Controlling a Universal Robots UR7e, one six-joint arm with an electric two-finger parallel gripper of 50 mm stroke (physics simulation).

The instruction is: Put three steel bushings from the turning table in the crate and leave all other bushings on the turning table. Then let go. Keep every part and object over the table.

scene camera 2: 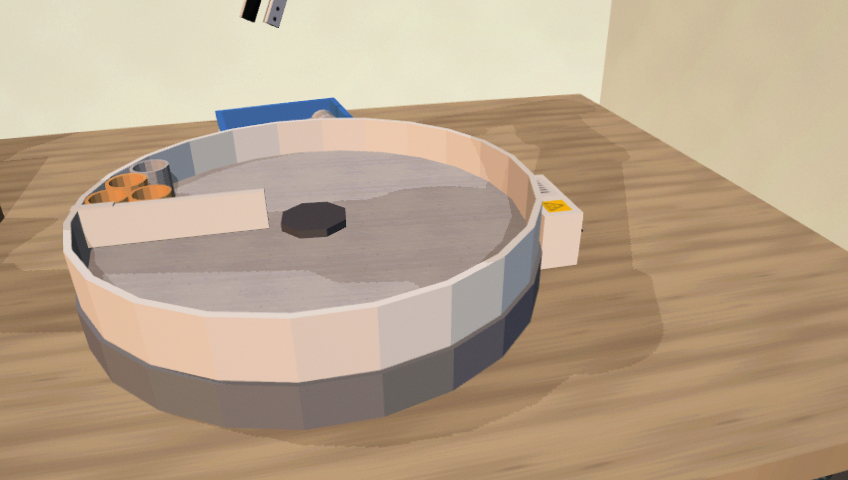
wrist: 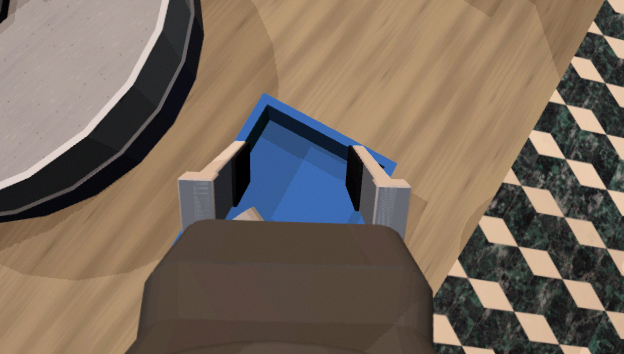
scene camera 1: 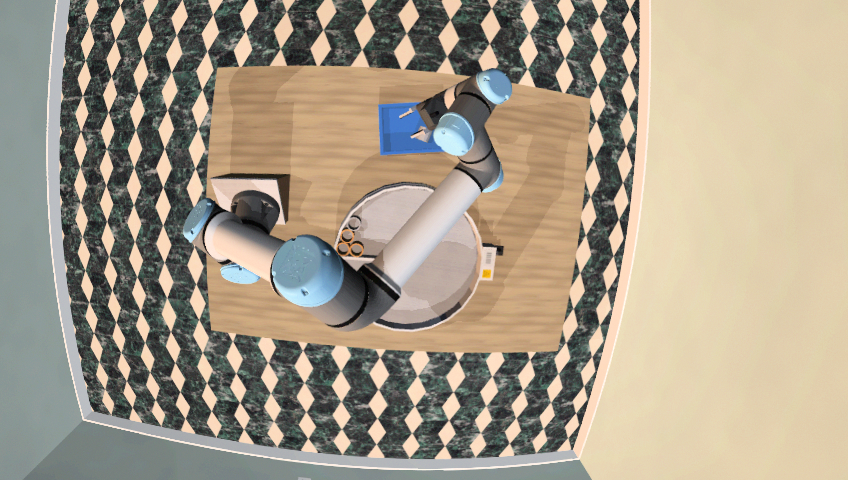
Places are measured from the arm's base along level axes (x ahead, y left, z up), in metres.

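Pixels of known places: gripper, between the fingertips: (scene camera 2: 258, 22) (wrist: 298, 163) (scene camera 1: 408, 125); arm's base, origin of its link: (scene camera 1: 255, 206).
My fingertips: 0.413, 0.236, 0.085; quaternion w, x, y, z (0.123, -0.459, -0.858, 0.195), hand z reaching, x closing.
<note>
For each thing: its top centre in the pictures, then the offset to it from my fingertips, as dx, dy, dz. "spot": a spot on its surface instead.
- blue crate, centre of its top: (wrist: 283, 213) (scene camera 2: 283, 116) (scene camera 1: 412, 127) +0.020, +0.002, -0.136
- steel bushing, centre of its top: (scene camera 2: 149, 166) (scene camera 1: 353, 224) -0.124, -0.274, -0.095
- turning table, centre of its top: (scene camera 2: 313, 215) (scene camera 1: 408, 259) +0.033, -0.371, -0.125
- pale divider, a spot on its surface: (scene camera 2: 178, 217) spot: -0.088, -0.374, -0.111
- dark hub, centre of its top: (scene camera 2: 313, 215) +0.033, -0.371, -0.125
- white box, a spot on its surface: (scene camera 2: 559, 231) spot: +0.263, -0.424, -0.146
My gripper (scene camera 1: 412, 123) (scene camera 2: 261, 20) (wrist: 298, 163) is open, with nothing between its fingers, above the blue crate (scene camera 1: 380, 132) (scene camera 2: 267, 114) (wrist: 325, 127). Part of a pale steel bushing (scene camera 1: 423, 133) shows inside the crate beside one finger. Part of a bushing (scene camera 2: 322, 114) also shows at the crate's right in scene view 2, and part of one (wrist: 248, 215) in the wrist view. The arm hides the rest of the crate, so I cannot tell the number inside. One steel bushing (scene camera 2: 158, 179) stands on the turning table (scene camera 1: 380, 205) (scene camera 2: 386, 172) (wrist: 65, 75), next to three orange bushings (scene camera 2: 151, 192).
A pale divider (scene camera 2: 178, 217) stands beside the bushings on the turning table, and a dark hub (scene camera 2: 313, 218) is at its centre. A raised wall (scene camera 2: 333, 344) rings it. A white box (scene camera 1: 487, 264) (scene camera 2: 559, 231) is attached at its right side. The arm reaches across the turning table.
</note>
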